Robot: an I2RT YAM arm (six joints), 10 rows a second.
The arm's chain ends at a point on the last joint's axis. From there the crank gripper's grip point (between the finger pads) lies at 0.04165 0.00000 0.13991 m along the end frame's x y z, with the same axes.
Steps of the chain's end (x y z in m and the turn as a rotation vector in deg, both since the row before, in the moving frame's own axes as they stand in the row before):
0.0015 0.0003 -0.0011 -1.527 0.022 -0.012
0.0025 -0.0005 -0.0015 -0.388 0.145 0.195
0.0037 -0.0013 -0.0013 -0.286 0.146 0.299
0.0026 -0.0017 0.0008 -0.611 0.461 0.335
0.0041 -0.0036 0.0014 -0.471 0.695 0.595
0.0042 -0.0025 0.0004 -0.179 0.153 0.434
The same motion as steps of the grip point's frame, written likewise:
0.0016 0.0040 -0.0012 -1.527 0.022 -0.012
0.0029 0.0006 -0.0016 -0.388 0.145 0.195
0.0041 -0.0004 -0.0014 -0.286 0.146 0.299
0.0037 0.0000 0.0005 -0.611 0.461 0.335
0.0058 -0.0020 0.0009 -0.471 0.695 0.595
0.0046 -0.0017 0.0003 -0.179 0.153 0.434

